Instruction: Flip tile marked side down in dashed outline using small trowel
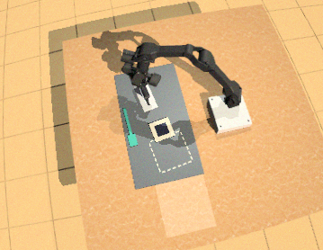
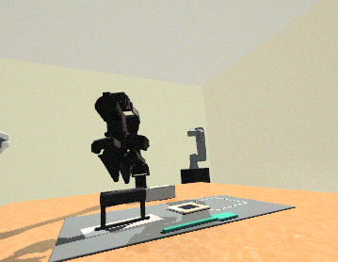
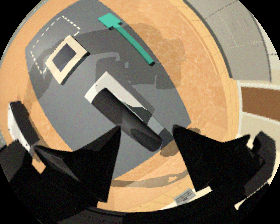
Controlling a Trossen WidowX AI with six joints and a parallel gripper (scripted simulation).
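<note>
The small trowel lies 7 cm below my gripper tip, 3 cm to the left of it and 2 cm behind it. Round my gripper tip: teal flat tool: 19 cm to the left, 12 cm ahead, 10 cm below; then tile: 23 cm to the left, 10 cm below, 4 cm behind; then grey mat: 18 cm to the left, 13 cm below, 2 cm behind.
</note>
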